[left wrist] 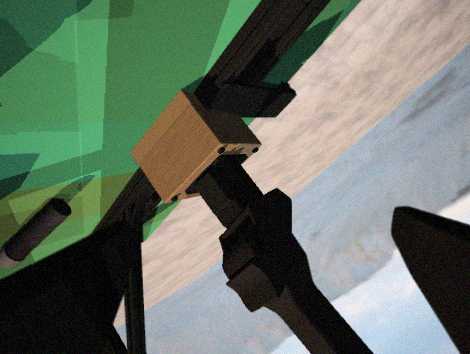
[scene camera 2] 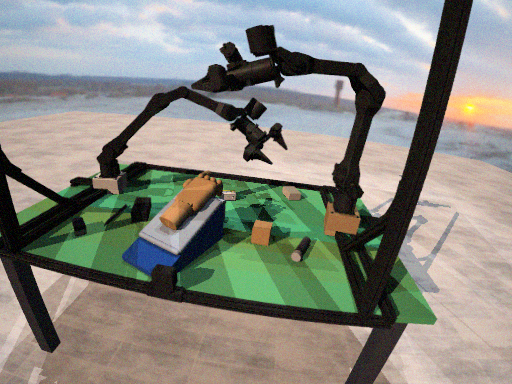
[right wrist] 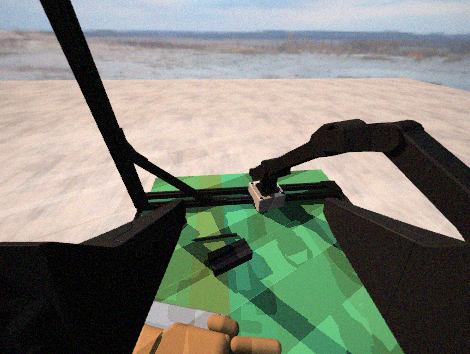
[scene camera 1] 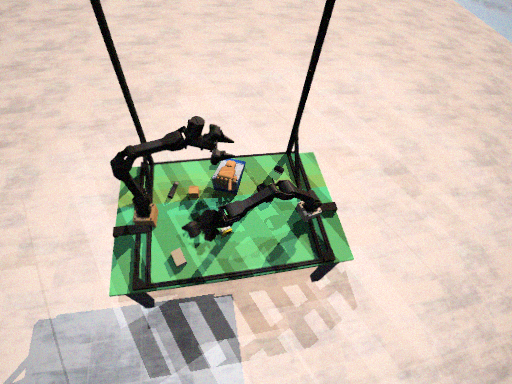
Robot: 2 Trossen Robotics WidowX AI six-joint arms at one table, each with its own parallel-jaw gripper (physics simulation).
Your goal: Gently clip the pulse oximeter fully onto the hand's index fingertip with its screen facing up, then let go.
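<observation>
The hand lies on a sloped blue and grey support. A small white and yellow thing, which looks like the pulse oximeter, lies on the table apart from the hand; its screen is too small to make out. My left gripper is open and empty, above the table left of the oximeter in scene camera 1. My right gripper is open and empty, high above the hand's support. The oximeter does not show in either wrist view.
An orange cube and a dark cylinder lie beside the support. A beige block lies farther off. A black box, a pen and a small black block lie across the support.
</observation>
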